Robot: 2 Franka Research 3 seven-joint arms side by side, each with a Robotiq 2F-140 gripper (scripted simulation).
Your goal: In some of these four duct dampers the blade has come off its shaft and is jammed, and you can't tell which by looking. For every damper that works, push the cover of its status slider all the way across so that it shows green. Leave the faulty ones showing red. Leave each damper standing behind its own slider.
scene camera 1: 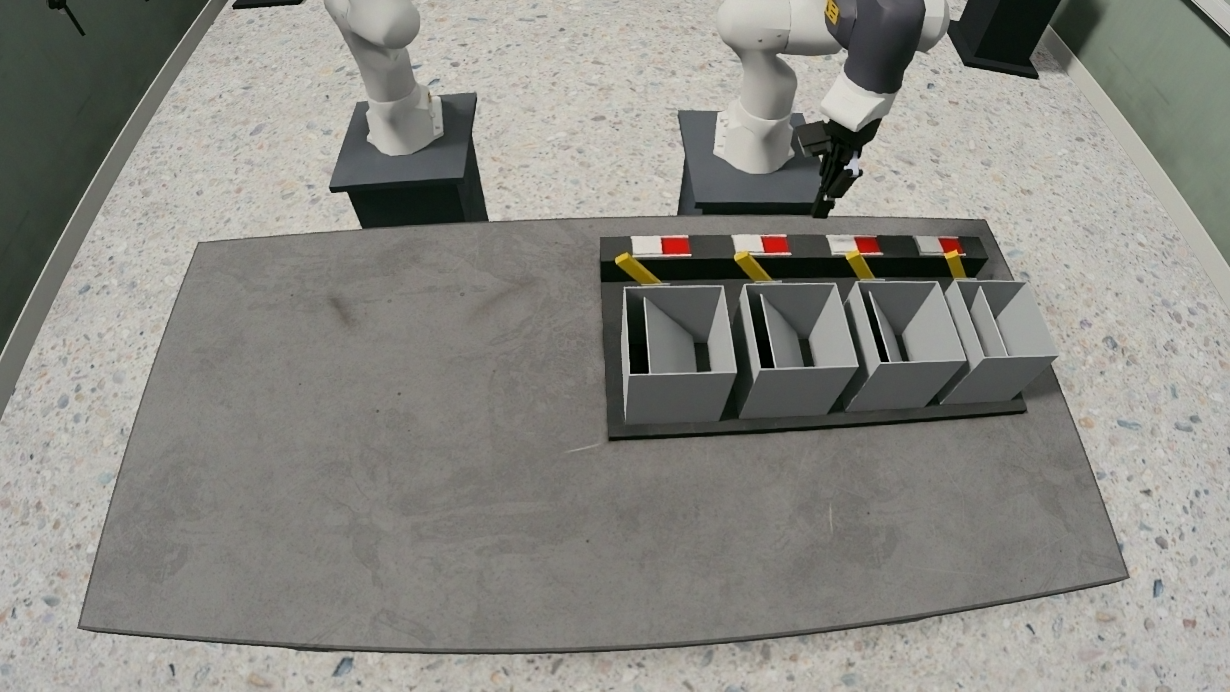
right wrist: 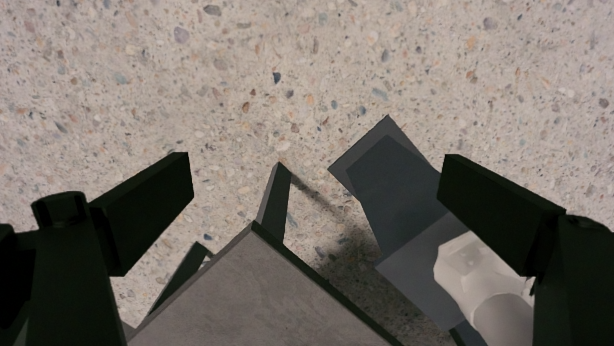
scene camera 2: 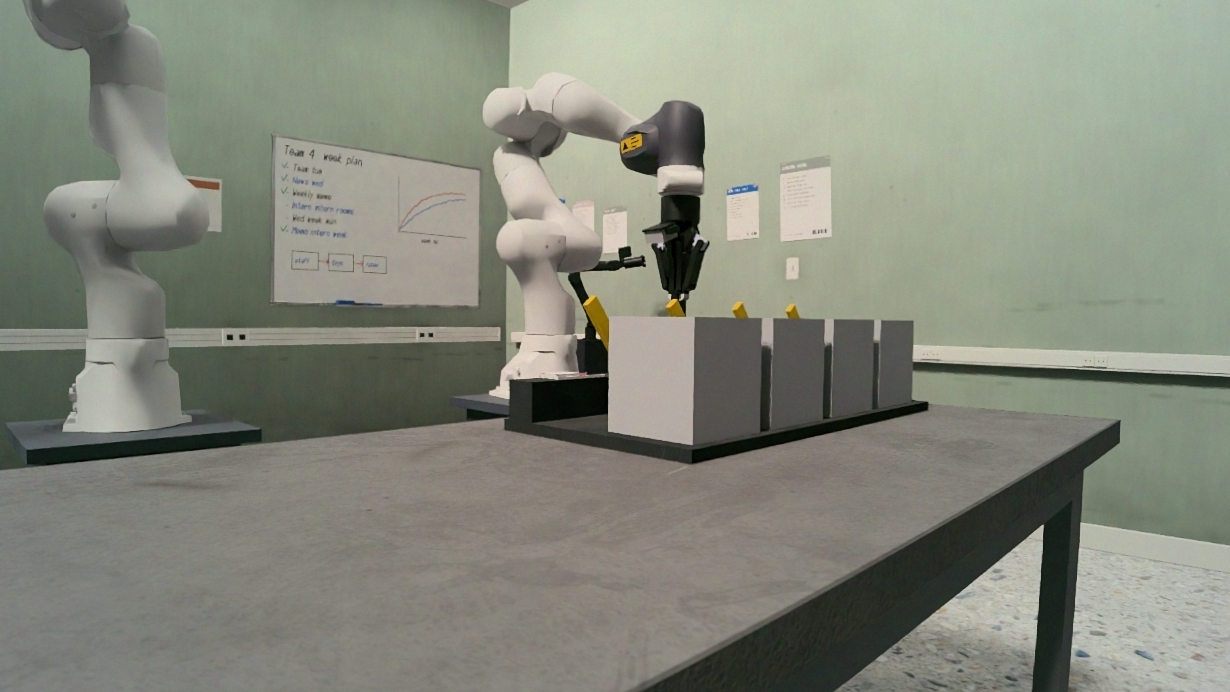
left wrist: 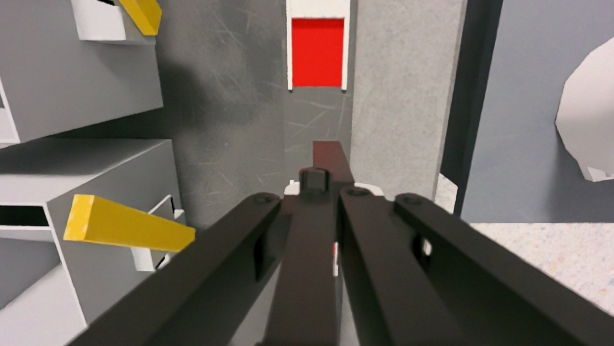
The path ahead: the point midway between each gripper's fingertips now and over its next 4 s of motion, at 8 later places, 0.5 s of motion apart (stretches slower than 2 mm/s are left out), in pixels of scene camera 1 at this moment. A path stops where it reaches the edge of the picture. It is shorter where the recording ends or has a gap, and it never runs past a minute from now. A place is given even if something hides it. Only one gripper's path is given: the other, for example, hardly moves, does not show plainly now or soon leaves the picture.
The left gripper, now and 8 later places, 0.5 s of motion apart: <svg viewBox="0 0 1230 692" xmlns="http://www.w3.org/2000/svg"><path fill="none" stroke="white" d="M818 215L819 216L824 229L825 231L824 232L823 235L822 238L821 240L821 241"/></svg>
